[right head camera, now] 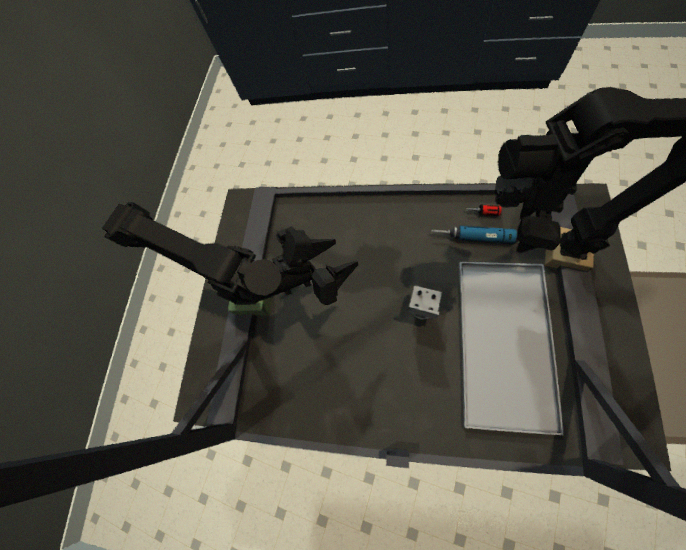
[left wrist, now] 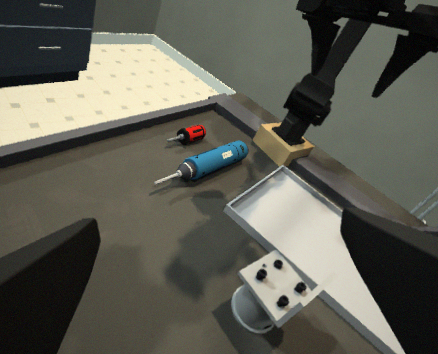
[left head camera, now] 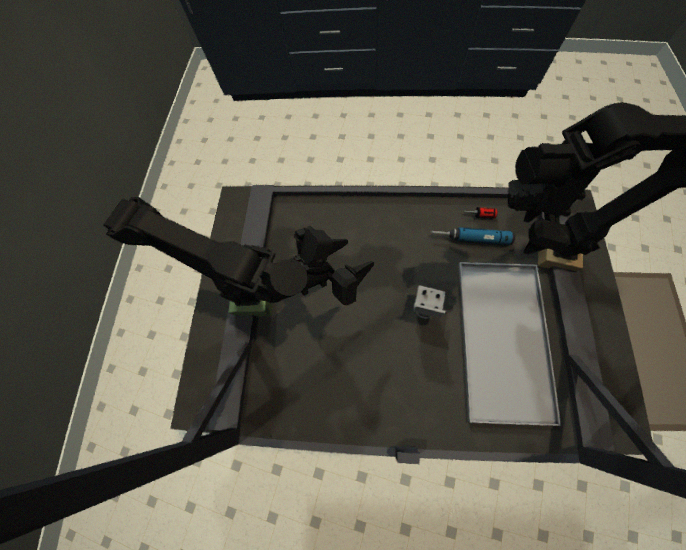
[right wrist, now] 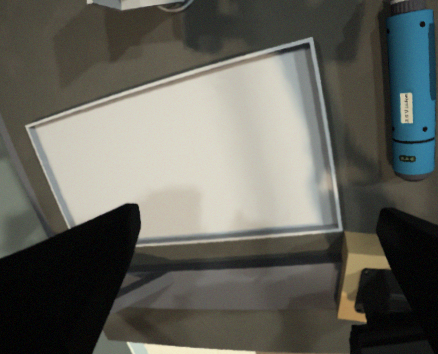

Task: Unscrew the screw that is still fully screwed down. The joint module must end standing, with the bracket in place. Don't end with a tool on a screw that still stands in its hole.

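Seen in the pictures: left gripper, fingertip midpoint: (right head camera: 345,251) (left wrist: 221,224) (left head camera: 359,251); right gripper, fingertip midpoint: (left wrist: 342,85) (left head camera: 526,236) (right wrist: 259,217); left arm's base, link origin: (left head camera: 248,293); right arm's base, link origin: (right head camera: 573,246) (left wrist: 288,135) (right wrist: 386,292).
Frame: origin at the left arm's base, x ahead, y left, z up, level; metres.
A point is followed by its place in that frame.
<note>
The joint module (left wrist: 241,309) {x 0.456, y -0.026, z -0.044 m} stands upright on the table, a round grey body under a white bracket (left head camera: 430,300) {x 0.484, y -0.038, z 0.005 m} (right head camera: 425,300) {x 0.483, y -0.036, z 0.005 m} (left wrist: 280,283) {x 0.484, y -0.041, z 0.005 m}. Several black screws show in the bracket's top, some with shaft visible; I cannot tell which is fully down. The blue electric screwdriver (left head camera: 478,235) {x 0.650, y 0.156, z -0.023 m} (right head camera: 481,234) {x 0.654, y 0.154, z -0.023 m} (left wrist: 215,161) {x 0.642, y 0.152, z -0.026 m} (right wrist: 410,75) {x 0.652, y 0.158, z -0.022 m} lies with its bit toward the left in the head views. My left gripper (left head camera: 359,252) {x 0.308, y 0.020, z 0.195 m} (right head camera: 345,252) {x 0.308, y 0.020, z 0.195 m} (left wrist: 221,224) {x 0.308, y 0.020, z 0.195 m} is open and empty, left of the module. My right gripper (left wrist: 342,85) {x 0.661, y 0.044, z 0.185 m} (right wrist: 259,217) {x 0.661, y 0.044, z 0.185 m} is open and empty above the tray's right-hand side.
A white tray (left head camera: 503,343) {x 0.678, y -0.147, z -0.057 m} (right head camera: 503,343) {x 0.677, y -0.139, z -0.057 m} (left wrist: 290,215) {x 0.691, y -0.009, z -0.057 m} (right wrist: 150,150) {x 0.655, y -0.146, z -0.057 m} lies right of the module. A small red screwdriver (left head camera: 487,212) {x 0.696, y 0.238, z -0.034 m} (right head camera: 491,210) {x 0.697, y 0.236, z -0.035 m} (left wrist: 196,133) {x 0.694, y 0.233, z -0.037 m} lies behind the blue one. Raised dark rails edge the table. A tan block (left head camera: 561,260) {x 0.863, y 0.065, z -0.014 m} (left wrist: 272,145) {x 0.835, y 0.113, z -0.034 m} carries the right arm's base.
</note>
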